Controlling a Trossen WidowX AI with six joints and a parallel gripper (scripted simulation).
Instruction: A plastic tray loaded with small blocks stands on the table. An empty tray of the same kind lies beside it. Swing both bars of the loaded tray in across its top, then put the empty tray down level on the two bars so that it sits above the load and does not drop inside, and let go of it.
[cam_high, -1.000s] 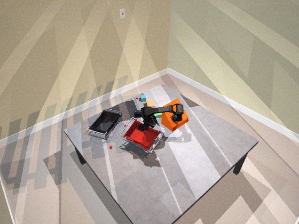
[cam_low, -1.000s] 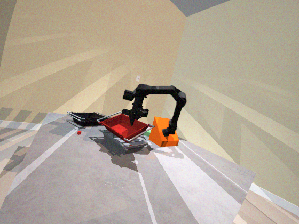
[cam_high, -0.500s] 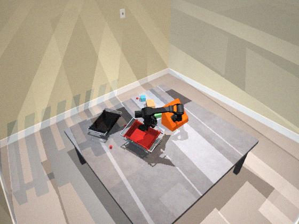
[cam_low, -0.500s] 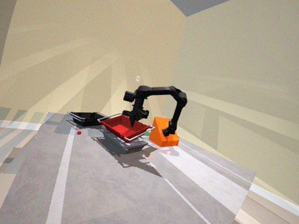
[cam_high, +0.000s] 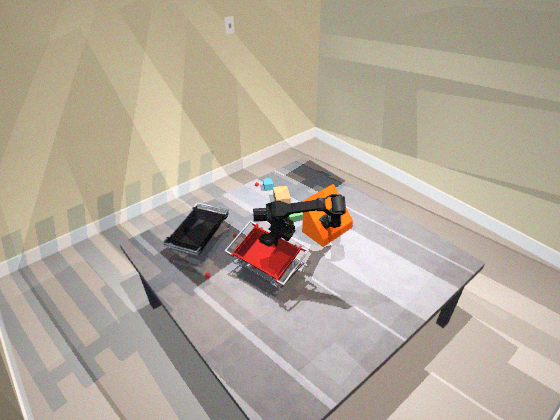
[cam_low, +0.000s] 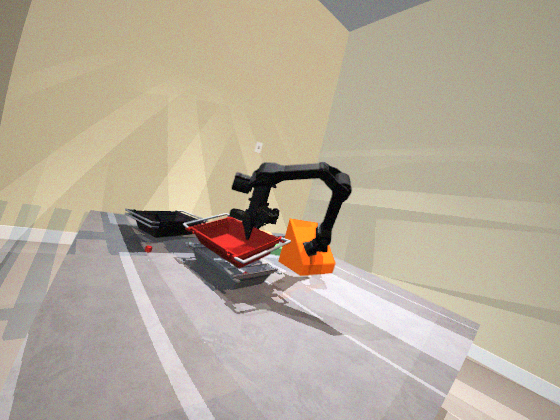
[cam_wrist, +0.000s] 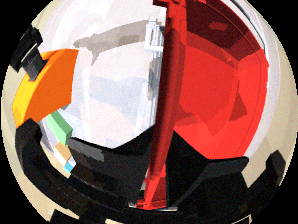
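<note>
Now: the red tray 80 mm ahead of my gripper tip, 10 mm to the left of it and 10 mm above it. From my gripper tip the other things lie so: green block (320 mm behind, 170 mm to the right, 100 mm below); then tan block (360 mm behind, 320 mm to the right, 90 mm below); then cyan block (480 mm to the right, 400 mm behind, 90 mm below).
</note>
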